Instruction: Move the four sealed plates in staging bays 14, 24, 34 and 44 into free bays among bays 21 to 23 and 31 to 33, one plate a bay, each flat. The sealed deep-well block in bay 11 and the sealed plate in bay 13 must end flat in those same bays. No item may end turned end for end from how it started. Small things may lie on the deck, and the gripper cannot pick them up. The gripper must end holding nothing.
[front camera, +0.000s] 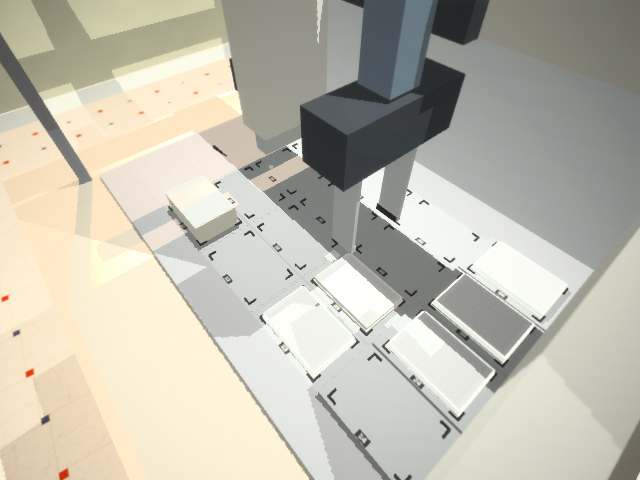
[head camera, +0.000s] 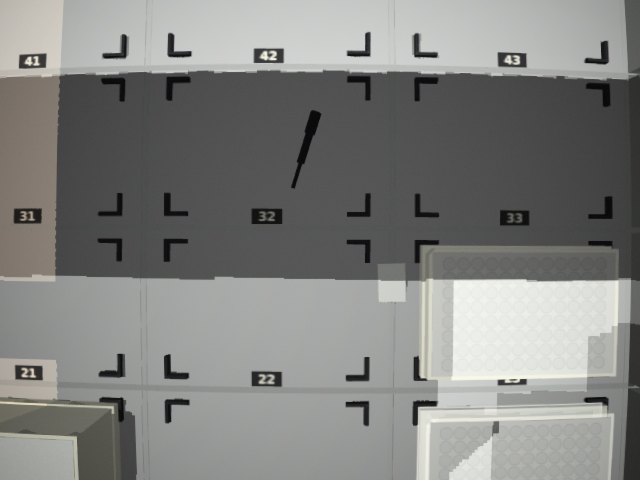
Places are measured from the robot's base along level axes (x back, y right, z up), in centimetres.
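Pixels of known places: gripper, fingertip midpoint: (front camera: 366, 228); robot's base at its link origin: (front camera: 170, 207).
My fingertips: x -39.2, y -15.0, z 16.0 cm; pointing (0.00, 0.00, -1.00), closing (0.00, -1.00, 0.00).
Note:
For each thing: its top centre in the pictures, then the offset to it from my fingertips. "spot": a spot on its surface instead.
- deep-well block at its top centre: (front camera: 199, 199) dx +32.8, dy +10.7, dz -11.8 cm
- Bay 14 at a spot on its surface: (front camera: 385, 413) spot: dx -16.3, dy +11.0, dz -14.5 cm
- small pale block at its top centre: (head camera: 391, 282) (front camera: 332, 255) dx +8.3, dy -1.8, dz -15.9 cm
- black pen-like tool at its top centre: (head camera: 304, 148) dx +14.0, dy -10.4, dz -15.2 cm
- small round cap at its top centre: (front camera: 270, 165) dx +36.3, dy -8.2, dz -15.6 cm
- dark tool at its top centre: (front camera: 219, 149) dx +48.9, dy -2.4, dz -15.2 cm
The deep-well block (front camera: 202, 211) (head camera: 38, 457) sits in bay 11. A sealed plate (front camera: 309, 333) (head camera: 522, 449) lies flat in bay 13. Another sealed plate (front camera: 356, 291) (head camera: 522, 315) lies flat in bay 23. Bay 14 (front camera: 385, 413) holds no plate. In the front view one plate (front camera: 439, 361) lies in bay 24, one (front camera: 483, 316) in bay 34 and one (front camera: 519, 279) in bay 44. My gripper (front camera: 367, 232) is open and empty, with its jaws far apart above the deck around bays 32 and 33. It does not show in the head view.
A small pale block (front camera: 330, 256) (head camera: 391, 282) lies between bays 22 and 23, left of the plate. A black pen-like tool (head camera: 307, 147) lies in bay 32. A small round cap (front camera: 270, 166) lies in bay 31. Another dark tool (front camera: 219, 150) lies beyond bay 21. A tall grey column (front camera: 279, 67) stands behind.

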